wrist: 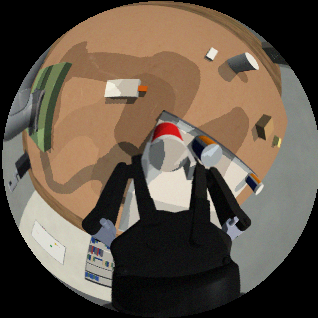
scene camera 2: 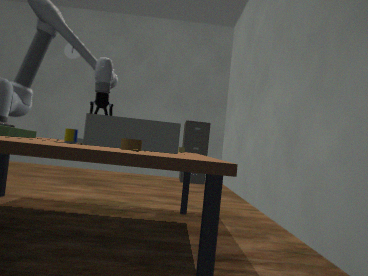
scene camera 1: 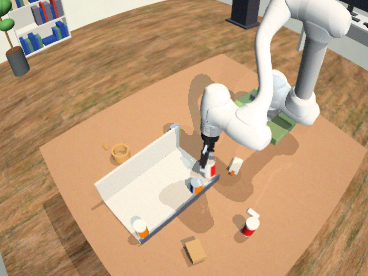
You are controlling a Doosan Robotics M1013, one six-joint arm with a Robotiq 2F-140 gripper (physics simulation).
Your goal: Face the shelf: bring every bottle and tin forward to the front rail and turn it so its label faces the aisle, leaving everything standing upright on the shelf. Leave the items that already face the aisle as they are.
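Places are measured from the arm's base along level axes (x ahead, y left, z up), in metres.
Where they show: gripper, fingertip midpoint: (wrist: pixel 165 150) (scene camera 1: pixel 205 166).
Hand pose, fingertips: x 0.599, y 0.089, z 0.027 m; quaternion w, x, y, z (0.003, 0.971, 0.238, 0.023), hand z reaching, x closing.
After its pixels a point has its place.
A white open shelf (scene camera 1: pixel 142 180) {x 0.857, y -0.069, z -0.040 m} (wrist: pixel 172 195) {x 0.732, y -0.065, z -0.040 m} lies on the brown table (scene camera 1: pixel 136 109) {x 0.601, y -0.536, z -0.054 m}, with a grey front rail (scene camera 1: pixel 183 211) {x 0.808, y 0.178, z -0.045 m}. My gripper (scene camera 1: pixel 203 165) {x 0.599, y 0.089, z 0.027 m} (wrist: pixel 165 150) {x 0.599, y 0.089, z 0.027 m} is shut on a white tin with a red label (scene camera 1: pixel 210 170) {x 0.604, y 0.128, z 0.041 m} (wrist: pixel 165 131) {x 0.574, y 0.124, z 0.051 m}, upright at the shelf's front right corner, red label toward the rail. A blue and orange tin (scene camera 1: pixel 196 185) {x 0.701, y 0.144, z 0.030 m} (wrist: pixel 207 149) {x 0.671, y 0.136, z 0.030 m} stands beside it at the rail. A third tin (scene camera 1: pixel 141 228) {x 1.016, y 0.177, z 0.057 m} (wrist: pixel 254 183) {x 0.987, y 0.160, z 0.026 m} stands at the front left corner. In scene camera 2 the gripper (scene camera 2: pixel 101 109) dips behind the shelf's back wall (scene camera 2: pixel 131 132) {x 0.824, y -0.115, z 0.033 m}.
A blue-yellow tin (scene camera 1: pixel 175 127) (scene camera 2: pixel 70 135) stands behind the shelf's back wall. A red tin (scene camera 1: pixel 250 226) {x 0.670, y 0.450, z 0.045 m} (wrist: pixel 241 62) {x 0.640, y 0.419, z 0.013 m}, a small white block (scene camera 1: pixel 253 212) {x 0.568, y 0.400, z -0.042 m}, a white box with an orange tip (scene camera 1: pixel 236 165) {x 0.449, y 0.162, z -0.025 m} (wrist: pixel 122 88) {x 0.450, y 0.156, z -0.025 m}, a cardboard box (scene camera 1: pixel 195 251) {x 0.898, y 0.373, z -0.004 m}, a tape ring (scene camera 1: pixel 120 153) {x 0.859, y -0.306, z -0.047 m} and the green arm base (scene camera 1: pixel 281 128) {x 0.058, y 0.169, z -0.006 m} sit on the table.
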